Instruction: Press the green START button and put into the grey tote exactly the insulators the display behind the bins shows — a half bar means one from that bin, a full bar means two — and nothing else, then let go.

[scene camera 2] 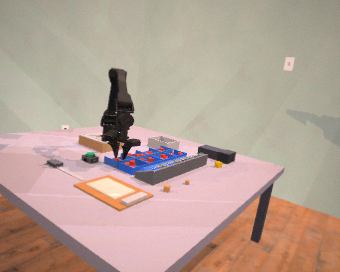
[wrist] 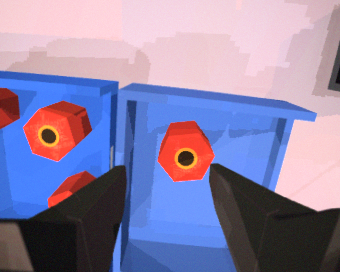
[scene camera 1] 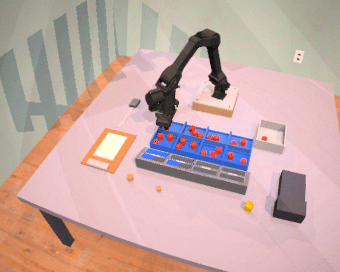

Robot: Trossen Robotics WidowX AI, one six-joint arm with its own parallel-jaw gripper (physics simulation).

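My gripper (scene camera 1: 165, 127) (scene camera 2: 120, 158) (wrist: 168, 173) is partly open and empty, low over the corner bin of the blue bins (scene camera 1: 249, 165) (scene camera 2: 114, 165) (wrist: 200, 95). In the wrist view a red insulator (wrist: 186, 136) lies in that bin, just ahead of and between the fingertips. More insulators (wrist: 68, 127) lie in the neighbouring bin. The grey display (scene camera 1: 192, 179) (scene camera 2: 172, 170) shows a full blue bar in its leftmost window in scene camera 1, a half bar in the second, and no blue in the others. The grey tote (scene camera 1: 270, 147) (scene camera 2: 163, 143) holds one red insulator (scene camera 1: 264, 138). The green START button (scene camera 2: 90, 154) stands beside the bins.
A black box (scene camera 1: 291, 197) (scene camera 2: 216, 154) and a yellow cube (scene camera 1: 249, 206) (scene camera 2: 218, 164) are right of the display. Two small orange cubes (scene camera 1: 130, 177) (scene camera 1: 158, 188) lie before it. An orange board (scene camera 1: 125, 152) and a small grey device (scene camera 1: 134, 103) (scene camera 2: 55, 163) lie at the left.
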